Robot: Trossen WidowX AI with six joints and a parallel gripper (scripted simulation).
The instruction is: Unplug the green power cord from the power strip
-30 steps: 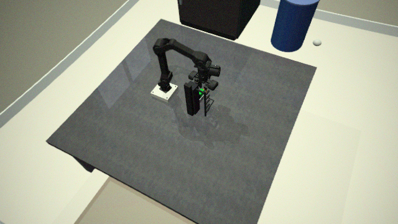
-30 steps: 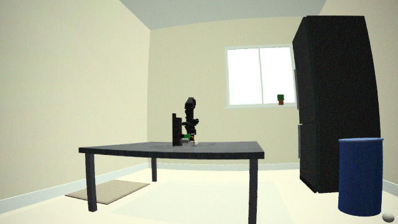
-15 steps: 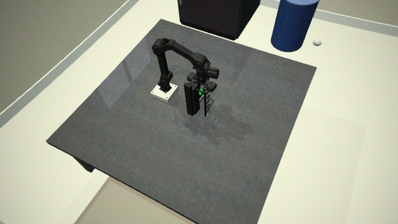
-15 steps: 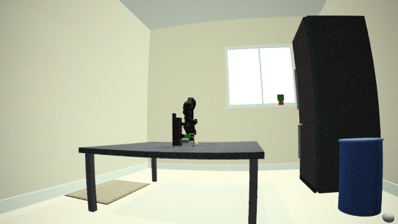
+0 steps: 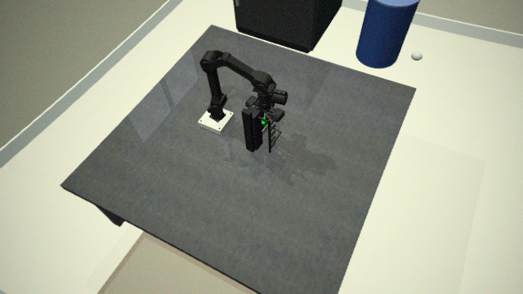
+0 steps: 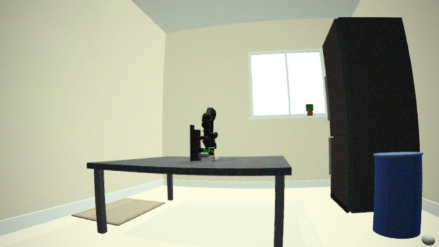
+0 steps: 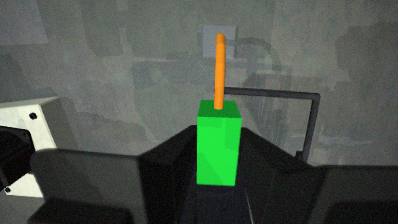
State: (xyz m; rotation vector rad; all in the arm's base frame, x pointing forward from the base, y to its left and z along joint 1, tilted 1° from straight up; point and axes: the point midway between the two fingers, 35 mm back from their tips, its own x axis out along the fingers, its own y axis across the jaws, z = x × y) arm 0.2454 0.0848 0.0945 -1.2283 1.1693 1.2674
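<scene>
Right now my gripper tip is 3 cm to the left of the green plug.
</scene>
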